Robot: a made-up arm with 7 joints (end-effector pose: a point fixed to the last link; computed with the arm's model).
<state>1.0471 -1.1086 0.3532 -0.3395 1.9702 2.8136 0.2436</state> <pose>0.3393 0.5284 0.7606 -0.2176 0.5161 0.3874 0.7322</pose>
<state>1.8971 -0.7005 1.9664 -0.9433 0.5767 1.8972 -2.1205</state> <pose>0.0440 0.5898 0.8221 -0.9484 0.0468 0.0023 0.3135</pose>
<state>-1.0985 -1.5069 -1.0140 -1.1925 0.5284 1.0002 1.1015</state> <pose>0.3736 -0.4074 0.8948 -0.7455 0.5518 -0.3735 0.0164</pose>
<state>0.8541 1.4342 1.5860 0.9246 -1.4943 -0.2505 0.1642</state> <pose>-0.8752 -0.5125 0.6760 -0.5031 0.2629 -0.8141 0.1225</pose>
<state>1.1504 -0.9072 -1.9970 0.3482 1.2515 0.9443 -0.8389</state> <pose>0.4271 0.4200 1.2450 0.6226 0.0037 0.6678 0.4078</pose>
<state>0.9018 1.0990 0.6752 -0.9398 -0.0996 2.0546 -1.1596</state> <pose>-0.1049 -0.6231 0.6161 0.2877 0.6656 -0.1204 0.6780</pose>
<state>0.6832 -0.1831 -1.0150 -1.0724 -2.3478 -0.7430 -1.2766</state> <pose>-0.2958 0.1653 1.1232 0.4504 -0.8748 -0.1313 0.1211</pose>
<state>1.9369 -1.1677 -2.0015 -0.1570 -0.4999 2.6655 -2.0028</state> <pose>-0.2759 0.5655 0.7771 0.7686 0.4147 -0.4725 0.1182</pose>
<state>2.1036 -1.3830 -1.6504 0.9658 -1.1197 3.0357 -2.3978</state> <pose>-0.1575 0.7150 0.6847 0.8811 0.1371 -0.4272 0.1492</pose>
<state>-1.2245 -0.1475 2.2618 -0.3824 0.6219 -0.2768 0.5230</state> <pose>-0.0268 -0.3084 1.5121 -0.8596 -0.3246 -0.2046 0.3374</pose>
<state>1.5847 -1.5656 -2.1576 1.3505 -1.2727 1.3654 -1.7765</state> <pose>0.4579 0.7260 0.6119 -0.6476 0.2033 -0.1993 0.7068</pose>
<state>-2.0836 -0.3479 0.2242 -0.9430 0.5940 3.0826 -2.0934</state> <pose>-0.2248 -0.0654 1.1530 -0.9110 -0.2465 0.3141 0.1037</pose>
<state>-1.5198 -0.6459 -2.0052 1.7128 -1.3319 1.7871 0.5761</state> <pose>-0.4971 -0.4214 1.0355 -0.1065 -0.5754 -0.6592 0.4722</pose>
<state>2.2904 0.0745 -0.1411 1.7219 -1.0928 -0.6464 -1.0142</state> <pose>-0.1658 0.5491 1.0630 0.0766 0.4750 0.3203 0.8160</pose>
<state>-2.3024 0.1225 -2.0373 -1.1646 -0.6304 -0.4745 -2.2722</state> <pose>0.2221 -0.2809 1.1567 0.4141 0.1624 0.8799 0.1669</pose>
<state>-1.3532 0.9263 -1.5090 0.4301 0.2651 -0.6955 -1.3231</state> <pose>-0.5752 0.6247 1.0620 0.3597 -0.8595 -0.0376 0.3613</pose>
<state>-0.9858 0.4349 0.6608 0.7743 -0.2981 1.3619 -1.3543</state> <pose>-0.1391 0.1807 1.4232 0.0992 -0.2364 0.5654 0.7840</pose>
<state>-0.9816 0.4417 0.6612 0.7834 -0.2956 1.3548 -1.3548</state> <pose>-0.1390 0.1835 1.4230 0.1031 -0.2331 0.5652 0.7846</pose>
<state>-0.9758 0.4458 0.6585 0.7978 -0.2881 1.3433 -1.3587</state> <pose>-0.1357 0.1819 1.4243 0.1123 -0.2284 0.5626 0.7866</pose>
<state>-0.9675 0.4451 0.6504 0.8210 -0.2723 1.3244 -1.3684</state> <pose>-0.1267 0.1724 1.4281 0.1302 -0.2215 0.5557 0.7907</pose>
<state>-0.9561 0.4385 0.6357 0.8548 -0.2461 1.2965 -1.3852</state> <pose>-0.1105 0.1531 1.4343 0.1588 -0.2114 0.5435 0.7967</pose>
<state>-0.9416 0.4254 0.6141 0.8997 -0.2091 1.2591 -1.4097</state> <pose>-0.0862 0.1229 1.4414 0.1987 -0.1970 0.5255 0.8035</pose>
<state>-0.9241 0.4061 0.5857 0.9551 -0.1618 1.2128 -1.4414</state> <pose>-0.0538 0.0815 1.4472 0.2490 -0.1776 0.5016 0.8092</pose>
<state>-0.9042 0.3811 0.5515 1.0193 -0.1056 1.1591 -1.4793</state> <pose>-0.0142 0.0302 1.4484 0.3078 -0.1527 0.4726 0.8115</pose>
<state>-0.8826 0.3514 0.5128 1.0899 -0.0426 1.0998 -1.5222</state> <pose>0.0309 -0.0289 1.4421 0.3723 -0.1225 0.4399 0.8080</pose>
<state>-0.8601 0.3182 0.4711 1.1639 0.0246 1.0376 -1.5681</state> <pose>0.0787 -0.0924 1.4261 0.4389 -0.0880 0.4053 0.7971</pose>
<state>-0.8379 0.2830 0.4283 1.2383 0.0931 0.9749 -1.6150</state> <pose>0.1261 -0.1562 1.3999 0.5041 -0.0510 0.3706 0.7784</pose>
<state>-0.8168 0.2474 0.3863 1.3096 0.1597 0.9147 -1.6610</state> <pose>0.1699 -0.2164 1.3650 0.5644 -0.0142 0.3382 0.7530</pose>
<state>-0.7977 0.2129 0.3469 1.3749 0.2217 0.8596 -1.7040</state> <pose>0.2078 -0.2697 1.3247 0.6173 0.0200 0.3095 0.7231</pose>
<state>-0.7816 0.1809 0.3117 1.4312 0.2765 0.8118 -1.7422</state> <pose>0.2383 -0.3143 1.2833 0.6612 0.0493 0.2855 0.6920</pose>
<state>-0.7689 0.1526 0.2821 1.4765 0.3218 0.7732 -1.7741</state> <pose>0.2612 -0.3494 1.2453 0.6955 0.0724 0.2666 0.6633</pose>
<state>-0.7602 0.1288 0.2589 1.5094 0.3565 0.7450 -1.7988</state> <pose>0.2770 -0.3757 1.2140 0.7204 0.0886 0.2528 0.6398</pose>
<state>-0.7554 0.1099 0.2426 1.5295 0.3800 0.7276 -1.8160</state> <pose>0.2871 -0.3940 1.1916 0.7365 0.0981 0.2437 0.6233</pose>
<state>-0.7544 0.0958 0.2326 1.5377 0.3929 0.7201 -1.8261</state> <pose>0.2924 -0.4060 1.1786 0.7450 0.1017 0.2385 0.6146</pose>
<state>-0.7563 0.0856 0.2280 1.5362 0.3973 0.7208 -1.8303</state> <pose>0.2944 -0.4131 1.1736 0.7477 0.1007 0.2364 0.6123</pose>
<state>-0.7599 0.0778 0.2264 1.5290 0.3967 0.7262 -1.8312</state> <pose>0.2945 -0.4175 1.1734 0.7470 0.0970 0.2360 0.6140</pose>
